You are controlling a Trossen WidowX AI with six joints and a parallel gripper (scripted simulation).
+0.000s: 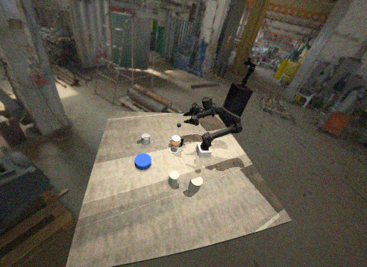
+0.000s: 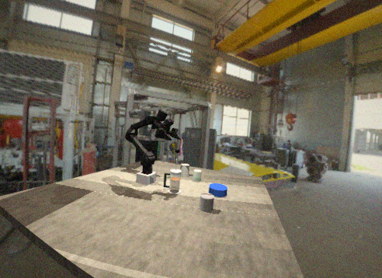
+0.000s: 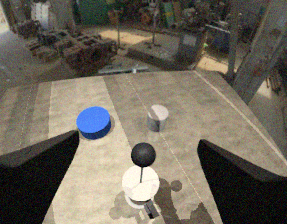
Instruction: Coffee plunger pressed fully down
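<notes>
My gripper tip is now 10 mm to the left of the coffee press and 200 mm above it. The rest, counted from my gripper tip: flat blue cylinder: 270 mm ahead, 140 mm to the left, 310 mm below; then white cup: 80 mm behind, 350 mm to the left, 290 mm below; then pale green cup: 60 mm ahead, 290 mm to the left, 300 mm below.
</notes>
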